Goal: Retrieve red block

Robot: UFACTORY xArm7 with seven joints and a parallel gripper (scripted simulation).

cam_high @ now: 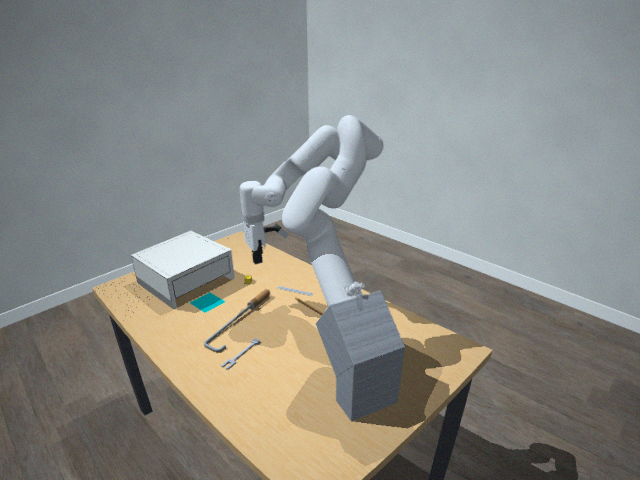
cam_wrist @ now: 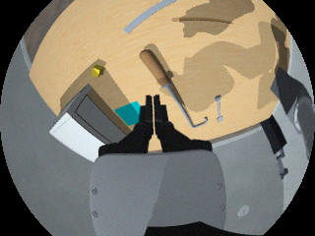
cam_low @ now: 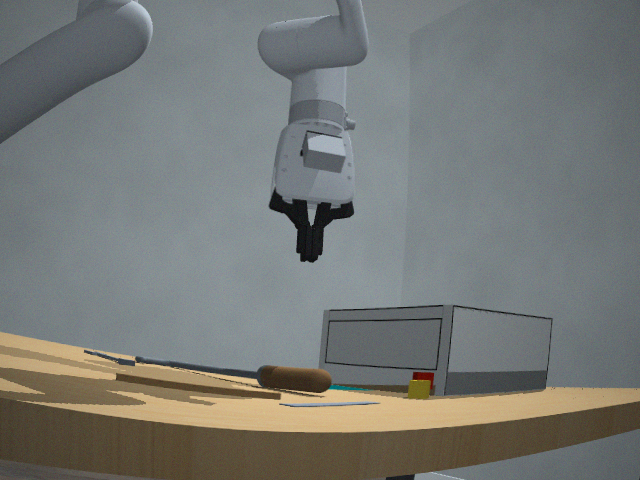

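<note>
My gripper is now 40 mm past the flat grey strip, 140 mm to the left of it and 190 mm above it. The rest, counted from my hand: thin stick (170 mm behind, 100 mm to the right, 180 mm below); then yellow block (150 mm ahead, 60 mm to the right, 180 mm below); then long hook tool (60 mm behind, 130 mm to the left, 180 mm below).
</note>
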